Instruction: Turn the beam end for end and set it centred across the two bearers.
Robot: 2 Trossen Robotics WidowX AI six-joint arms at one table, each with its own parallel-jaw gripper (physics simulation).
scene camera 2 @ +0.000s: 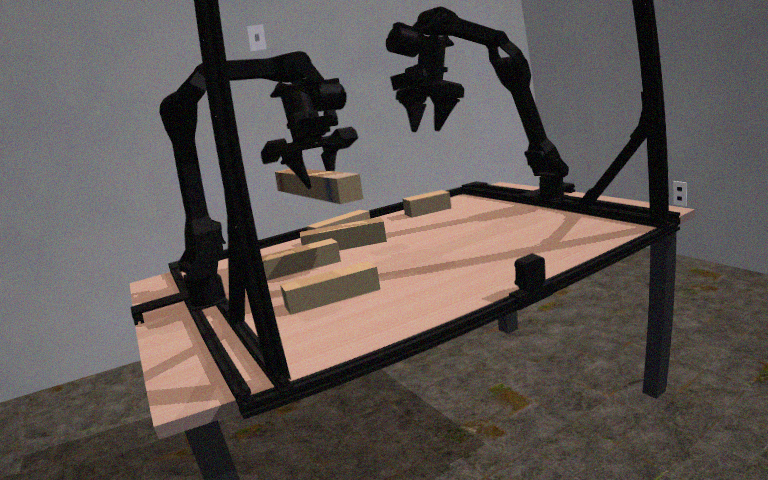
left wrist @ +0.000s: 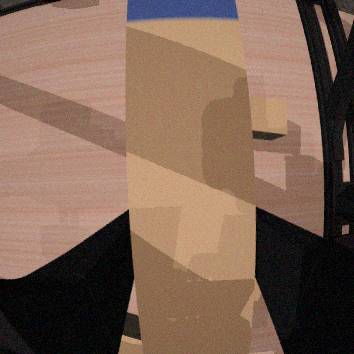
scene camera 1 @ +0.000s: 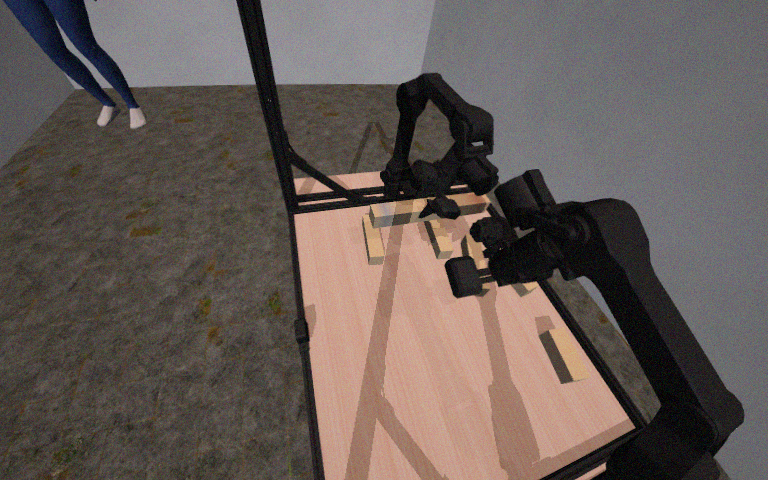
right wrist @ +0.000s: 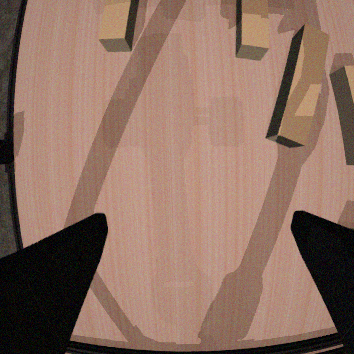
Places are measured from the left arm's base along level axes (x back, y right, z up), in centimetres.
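Pixels of known places: left gripper, fingertip midpoint: (left wrist: 189, 214) (scene camera 1: 416, 211); right gripper, fingertip midpoint: (scene camera 2: 425, 131) (right wrist: 201, 222); left arm's base, origin of the base link: (scene camera 2: 207, 302) (left wrist: 350, 202) (scene camera 1: 390, 192); right arm's base, origin of the base link: (scene camera 2: 552, 197).
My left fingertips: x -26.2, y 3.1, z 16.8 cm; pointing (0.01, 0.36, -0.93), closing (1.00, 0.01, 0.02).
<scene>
Ahead of a thing's pixels: the offset from my left fingertips to its middle. "pt": to the spot under its first point. Level surfaces: height alone.
The wooden beam @[dx +0.0, dy -4.4, dz +0.2 cm] (scene camera 1: 396, 215) (scene camera 2: 317, 185) (left wrist: 190, 125) is held roughly level above the table. Its blue band lies toward the picture's left in scene camera 1 and the right in scene camera 2. My left gripper (scene camera 1: 440, 208) (scene camera 2: 319, 176) (left wrist: 189, 214) is shut on the beam's middle part. My right gripper (scene camera 2: 426, 131) (right wrist: 201, 222) is open and empty, high above the table. Two similar blocks, one at the left (scene camera 1: 373, 242) (scene camera 2: 331, 288) (right wrist: 116, 25) and one beside it @[dx +3.0, dy -12.6, dz -16.5 cm] (scene camera 1: 438, 238) (scene camera 2: 303, 257) (right wrist: 254, 36), lie roughly parallel; I cannot tell for certain which blocks are the bearers.
More blocks lie on the table @[dz -18.7 cm] (scene camera 1: 351, 316) (scene camera 2: 453, 271): a long block @[dx -10.7, dy -19.4, dz -16.2 cm] (scene camera 1: 474, 251) (scene camera 2: 345, 233) (right wrist: 305, 90), another @[dx -15.2, dy -31.0, dz -16.5 cm] (scene camera 1: 526, 286) (scene camera 2: 339, 219) (right wrist: 346, 100) beside it, and a separate block @[dx -41.9, dy -29.8, dz -16.3 cm] (scene camera 1: 566, 353) (scene camera 2: 426, 203). A black frame @[pt dx +6.0, dy +33.8, dz -19.2 cm] (scene camera 1: 300, 254) (scene camera 2: 396, 350) edges the table.
</scene>
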